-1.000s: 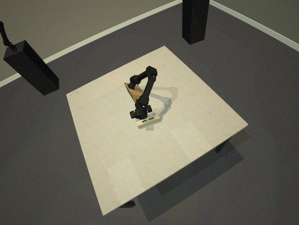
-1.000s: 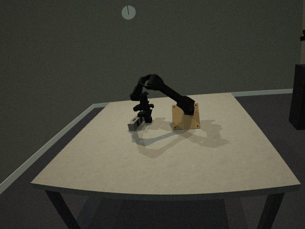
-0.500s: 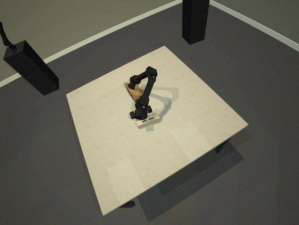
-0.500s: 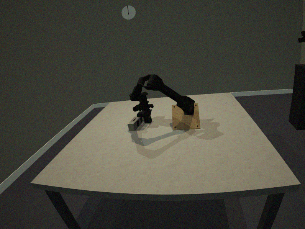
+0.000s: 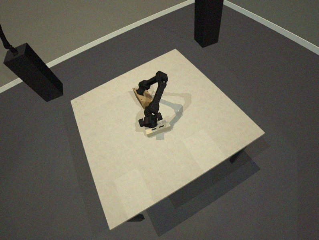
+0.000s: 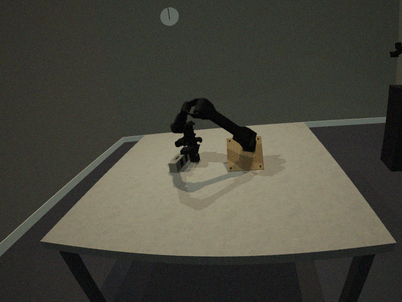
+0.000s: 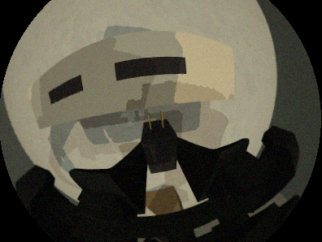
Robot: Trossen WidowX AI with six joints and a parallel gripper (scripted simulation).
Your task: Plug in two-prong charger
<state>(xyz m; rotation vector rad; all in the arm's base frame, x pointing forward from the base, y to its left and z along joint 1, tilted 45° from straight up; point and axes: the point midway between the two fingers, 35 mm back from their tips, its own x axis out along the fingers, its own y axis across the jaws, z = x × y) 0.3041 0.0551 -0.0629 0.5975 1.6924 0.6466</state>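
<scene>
The black two-prong charger lies 2 cm ahead of my gripper tip and 1 cm above it.
</scene>
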